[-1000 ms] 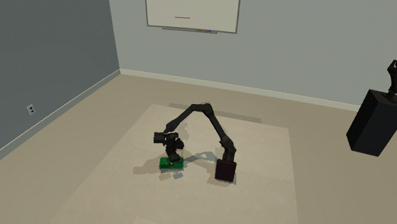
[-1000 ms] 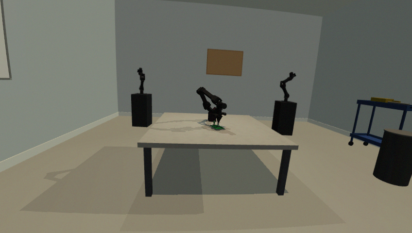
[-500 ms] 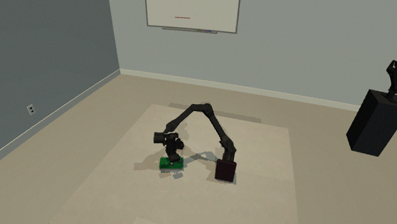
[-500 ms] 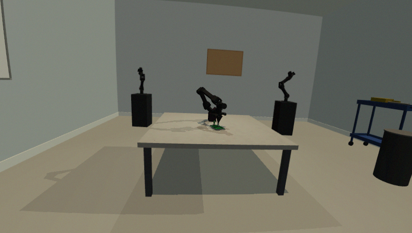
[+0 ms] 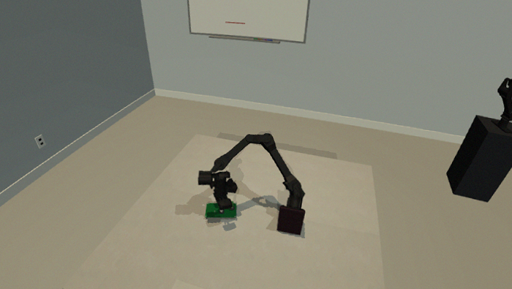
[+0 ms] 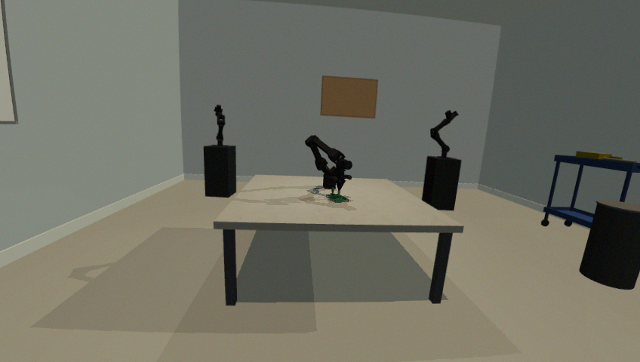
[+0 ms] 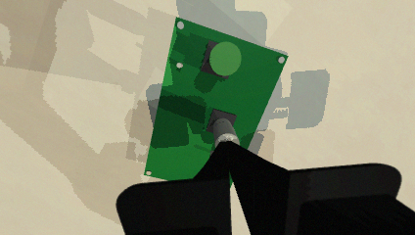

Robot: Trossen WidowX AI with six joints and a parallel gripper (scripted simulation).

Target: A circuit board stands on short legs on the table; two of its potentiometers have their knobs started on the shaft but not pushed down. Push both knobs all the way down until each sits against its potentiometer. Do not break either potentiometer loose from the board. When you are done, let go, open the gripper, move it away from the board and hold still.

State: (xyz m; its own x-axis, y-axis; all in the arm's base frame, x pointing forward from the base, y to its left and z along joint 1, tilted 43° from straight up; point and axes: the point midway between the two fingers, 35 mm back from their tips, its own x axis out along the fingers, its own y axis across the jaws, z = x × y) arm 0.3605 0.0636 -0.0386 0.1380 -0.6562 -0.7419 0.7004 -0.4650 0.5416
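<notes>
Now: gripper tip 20 mm above the white knob. From my gripper tip the other things lie so: green knob: 40 mm to the right, 40 mm behind, 10 mm below.
</notes>
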